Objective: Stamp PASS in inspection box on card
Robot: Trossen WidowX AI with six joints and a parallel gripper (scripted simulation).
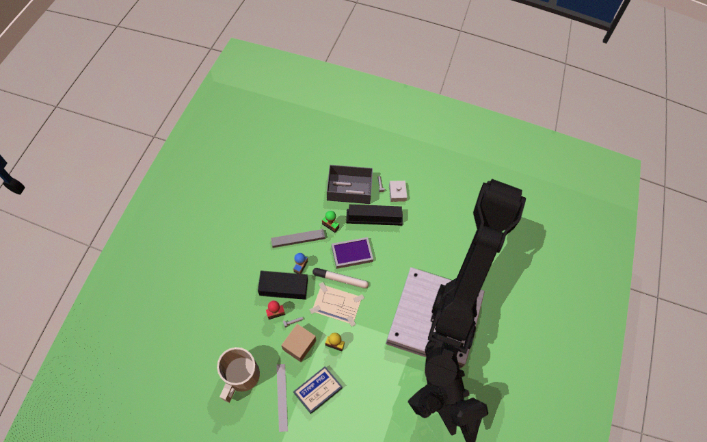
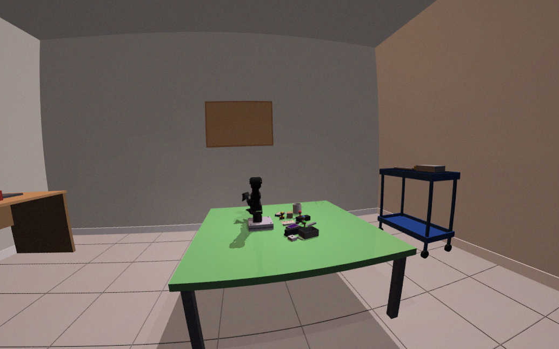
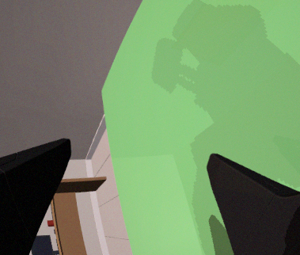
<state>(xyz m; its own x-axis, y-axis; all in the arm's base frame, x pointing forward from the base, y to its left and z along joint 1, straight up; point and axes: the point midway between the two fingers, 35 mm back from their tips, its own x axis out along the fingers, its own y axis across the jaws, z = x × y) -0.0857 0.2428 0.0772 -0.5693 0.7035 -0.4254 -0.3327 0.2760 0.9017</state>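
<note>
Now: gripper tip 440 mm short of the green-knobbed PASS stamp, 390 mm to the left of it and 90 mm above it. Also, from my gripper tip: taped card (350 mm ahead, 210 mm to the right, 110 mm below); brown block (390 mm ahead, 90 mm to the right, 90 mm below); yellow stamp (320 mm ahead, 120 mm to the right, 90 mm below).
</note>
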